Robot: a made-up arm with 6 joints. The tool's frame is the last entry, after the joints.
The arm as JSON. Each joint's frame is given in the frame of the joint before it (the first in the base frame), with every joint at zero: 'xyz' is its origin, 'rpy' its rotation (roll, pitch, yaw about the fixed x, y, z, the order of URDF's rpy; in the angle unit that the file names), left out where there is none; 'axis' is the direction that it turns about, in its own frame. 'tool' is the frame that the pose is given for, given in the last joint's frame.
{
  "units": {
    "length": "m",
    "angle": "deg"
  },
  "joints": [
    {
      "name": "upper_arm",
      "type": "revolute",
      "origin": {
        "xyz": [
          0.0,
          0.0,
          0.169
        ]
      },
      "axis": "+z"
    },
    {
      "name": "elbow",
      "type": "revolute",
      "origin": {
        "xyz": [
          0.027,
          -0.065,
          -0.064
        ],
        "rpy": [
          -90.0,
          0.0,
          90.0
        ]
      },
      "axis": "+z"
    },
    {
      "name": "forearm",
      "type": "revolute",
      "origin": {
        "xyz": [
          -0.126,
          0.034,
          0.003
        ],
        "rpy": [
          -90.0,
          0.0,
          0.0
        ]
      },
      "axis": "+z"
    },
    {
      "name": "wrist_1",
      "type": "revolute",
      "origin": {
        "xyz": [
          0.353,
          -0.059,
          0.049
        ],
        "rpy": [
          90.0,
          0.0,
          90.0
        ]
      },
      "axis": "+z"
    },
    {
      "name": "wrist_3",
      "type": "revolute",
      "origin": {
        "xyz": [
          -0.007,
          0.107,
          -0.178
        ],
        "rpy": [
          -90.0,
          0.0,
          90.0
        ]
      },
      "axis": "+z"
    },
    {
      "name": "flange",
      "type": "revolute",
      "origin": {
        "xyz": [
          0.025,
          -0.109,
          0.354
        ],
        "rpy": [
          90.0,
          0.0,
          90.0
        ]
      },
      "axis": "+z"
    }
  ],
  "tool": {
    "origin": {
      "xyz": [
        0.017,
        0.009,
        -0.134
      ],
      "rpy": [
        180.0,
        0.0,
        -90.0
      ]
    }
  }
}
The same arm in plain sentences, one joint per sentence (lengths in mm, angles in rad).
The arm has six revolute joints in a row. What follows holds with every joint at zero, and every direction is one of the base frame's.
Joint 1 sits 169 mm along +z from the base frame's origin and turns about +z.
Joint 2 sits 27 mm along +x and 65 mm along -y and 64 mm along -z from joint 1 and turns about -x.
Joint 3 sits 3 mm along -x and 126 mm along -y and 34 mm along -z from joint 2 and turns about -z.
Joint 4 sits 59 mm along -x and 353 mm along +y and 49 mm along -z from joint 3 and turns about +y.
Joint 5 sits 7 mm along -x and 178 mm along -y and 107 mm along -z from joint 4 and turns about -x.
Joint 6 sits 354 mm along -x and 109 mm along +y and 25 mm along -z from joint 5 and turns about -z.
The tool frame, which is the frame that the pose is given for, sits 9 mm along -x and 17 mm along -y and 134 mm along +z from joint 6; its axes are parallel to the base frame's.

